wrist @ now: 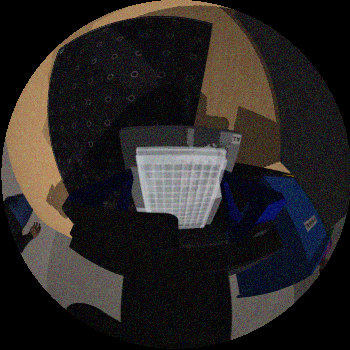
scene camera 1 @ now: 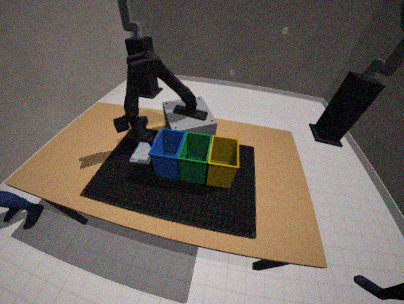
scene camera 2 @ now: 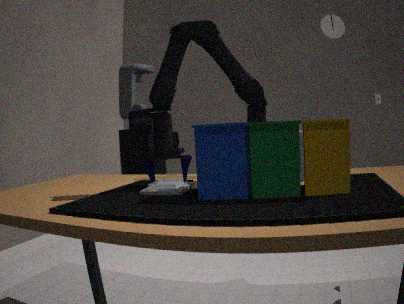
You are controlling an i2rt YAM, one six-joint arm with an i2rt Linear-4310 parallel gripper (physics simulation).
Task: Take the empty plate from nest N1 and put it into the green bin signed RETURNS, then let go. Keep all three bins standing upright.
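Places are measured from the arm's base along level axes (x back, y right, z up), in metres.
Pixels of known places: gripper, between the fingertips: (wrist: 175, 173) (scene camera 1: 144, 147) (scene camera 2: 169, 183); arm's base, origin of its link: (scene camera 1: 190, 112).
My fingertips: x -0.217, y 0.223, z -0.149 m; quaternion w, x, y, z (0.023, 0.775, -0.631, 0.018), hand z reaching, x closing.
Note:
Ahead of a thing's pixels: the offset from my fingertips to its top centre. Level surfaces: height alone.
The clear, gridded plate {dz +0.012, dx -0.032, dy -0.011 m} (scene camera 1: 142, 149) (scene camera 2: 167, 185) (wrist: 181, 185) lies flat in the grey nest {dz +0.000, dx -0.032, dy -0.011 m} (wrist: 155, 140), left of the bins. My gripper (scene camera 1: 143, 140) (scene camera 2: 169, 180) (wrist: 175, 173) is open and points down over the plate, one blue finger on each side of it. In the scene camera 2 view the fingertips reach about the height of the plate's top; whether they touch it cannot be told. The green bin {dz +0.165, dx -0.056, dy -0.337 m} (scene camera 1: 194, 169) (scene camera 2: 275, 162) stands upright in the middle of the row; its sign is not readable here.
The blue bin {dz +0.165, dx -0.070, dy -0.206 m} (scene camera 1: 166, 166) (scene camera 2: 222, 162) (wrist: 300, 212) stands upright close to the gripper's right finger, between the plate and the green bin. The yellow bin {dz +0.165, dx -0.043, dy -0.468 m} (scene camera 1: 220, 175) (scene camera 2: 327, 160) stands upright at the far right. All stand on the black mat {dz -0.015 m} (scene camera 1: 220, 212) (scene camera 2: 125, 212) (wrist: 75, 110).

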